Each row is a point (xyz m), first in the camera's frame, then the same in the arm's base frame.
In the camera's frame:
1: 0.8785 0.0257 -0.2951
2: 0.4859 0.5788 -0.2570
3: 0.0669 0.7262 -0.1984
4: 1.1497 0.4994 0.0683
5: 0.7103 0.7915 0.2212
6: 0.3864 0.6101 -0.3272
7: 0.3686 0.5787 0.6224
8: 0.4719 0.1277 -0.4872
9: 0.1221 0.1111 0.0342
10: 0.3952 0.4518 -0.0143
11: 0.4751 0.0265 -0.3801
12: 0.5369 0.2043 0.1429
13: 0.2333 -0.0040 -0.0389
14: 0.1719 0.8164 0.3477
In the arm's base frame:
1: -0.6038 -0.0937 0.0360
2: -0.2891 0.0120 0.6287
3: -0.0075 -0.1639 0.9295
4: -0.3544 0.5110 0.0815
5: 0.0405 0.4436 0.4573
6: -0.2946 -0.0559 0.7343
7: 0.5194 0.1788 0.3039
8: -0.5493 -0.3620 0.4071
9: 0.0669 -0.4682 0.3486
10: -0.0569 -0.0666 0.4766
11: -0.4754 -0.3967 0.2844
12: -0.0321 -0.0883 0.1526
13: -0.0688 -0.4882 0.2385
14: 0.4202 0.1228 0.7010

